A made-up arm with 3 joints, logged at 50 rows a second.
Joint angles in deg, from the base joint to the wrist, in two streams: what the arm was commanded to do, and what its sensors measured. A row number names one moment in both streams.
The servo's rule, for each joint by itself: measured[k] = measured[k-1] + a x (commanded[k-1-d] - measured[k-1]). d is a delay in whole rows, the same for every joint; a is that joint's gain. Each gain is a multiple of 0.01, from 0.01 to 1. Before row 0 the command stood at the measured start. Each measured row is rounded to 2 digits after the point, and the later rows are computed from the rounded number. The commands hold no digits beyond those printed.
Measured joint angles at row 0:
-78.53, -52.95, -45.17
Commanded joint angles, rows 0 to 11:
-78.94, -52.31, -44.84
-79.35, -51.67, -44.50
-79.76, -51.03, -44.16
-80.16, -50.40, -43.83
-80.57, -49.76, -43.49
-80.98, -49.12, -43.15
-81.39, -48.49, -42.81
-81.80, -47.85, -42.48
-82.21, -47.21, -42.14
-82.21, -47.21, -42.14
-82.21, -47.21, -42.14
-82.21, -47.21, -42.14
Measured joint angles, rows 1 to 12:
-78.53, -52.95, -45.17
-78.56, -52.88, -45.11
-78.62, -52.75, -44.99
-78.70, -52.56, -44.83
-78.80, -52.32, -44.64
-78.92, -52.04, -44.42
-79.06, -51.72, -44.18
-79.22, -51.36, -43.92
-79.40, -50.97, -43.65
-79.60, -50.56, -43.36
-79.78, -50.19, -43.13
-79.95, -49.86, -42.94
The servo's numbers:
d 1
a 0.07 0.11 0.19

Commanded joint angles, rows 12 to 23:
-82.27, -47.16, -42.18
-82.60, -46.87, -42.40
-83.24, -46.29, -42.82
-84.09, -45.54, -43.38
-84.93, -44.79, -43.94
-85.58, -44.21, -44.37
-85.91, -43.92, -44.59
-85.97, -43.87, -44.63
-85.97, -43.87, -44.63
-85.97, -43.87, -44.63
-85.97, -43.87, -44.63
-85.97, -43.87, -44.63
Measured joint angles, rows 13 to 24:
-80.11, -49.57, -42.79
-80.26, -49.30, -42.67
-80.42, -49.03, -42.62
-80.62, -48.73, -42.66
-80.86, -48.38, -42.80
-81.14, -47.99, -43.02
-81.45, -47.57, -43.28
-81.76, -47.17, -43.53
-82.05, -46.81, -43.74
-82.32, -46.49, -43.91
-82.58, -46.20, -44.05
-82.82, -45.94, -44.16

